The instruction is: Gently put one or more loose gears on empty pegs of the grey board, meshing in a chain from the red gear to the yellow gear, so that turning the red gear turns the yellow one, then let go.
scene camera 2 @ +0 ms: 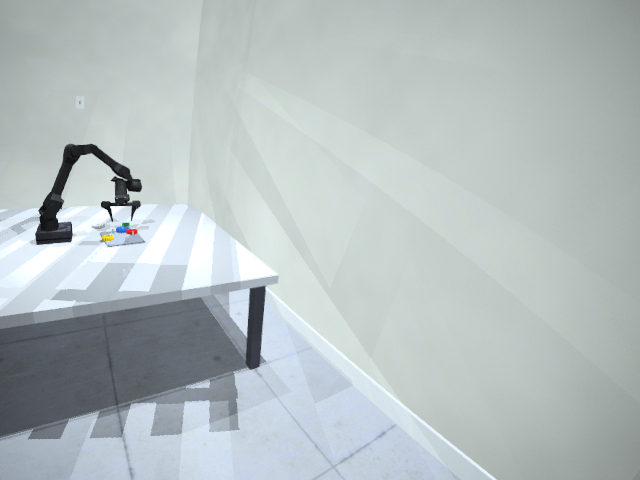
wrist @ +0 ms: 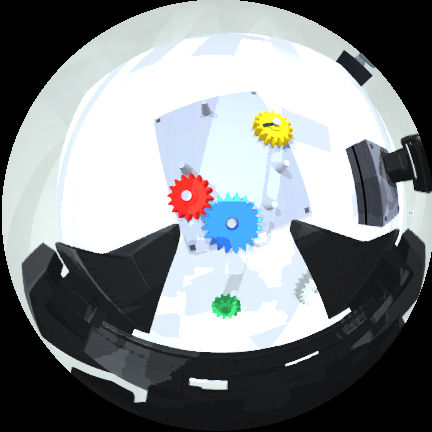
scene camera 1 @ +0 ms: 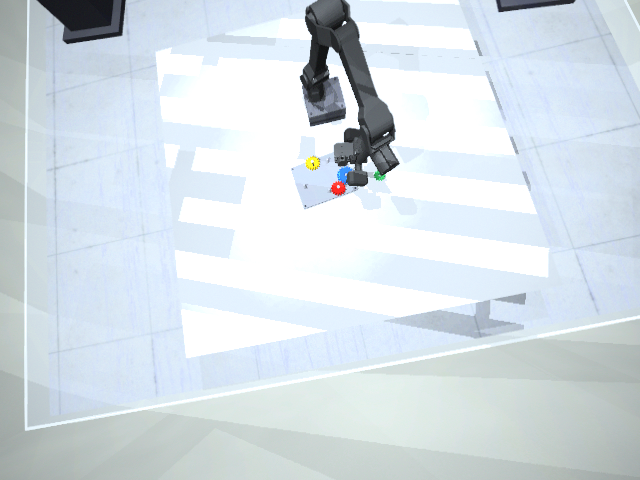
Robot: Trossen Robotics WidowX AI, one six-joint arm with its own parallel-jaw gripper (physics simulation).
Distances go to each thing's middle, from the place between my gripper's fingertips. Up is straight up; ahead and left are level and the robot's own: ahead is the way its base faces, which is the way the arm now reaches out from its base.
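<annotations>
Blue gear [wrist: 246, 225]: my hand is 4 cm above it. Positions counted from my hand: grey board [scene camera 1: 318, 181], 8 cm to the right of it and 6 cm below it; red gear [wrist: 199, 192], 5 cm ahead of it, 3 cm to the right of it and 4 cm below it; yellow gear [wrist: 262, 123], 6 cm behind it, 12 cm to the right of it and 4 cm below it.
</annotations>
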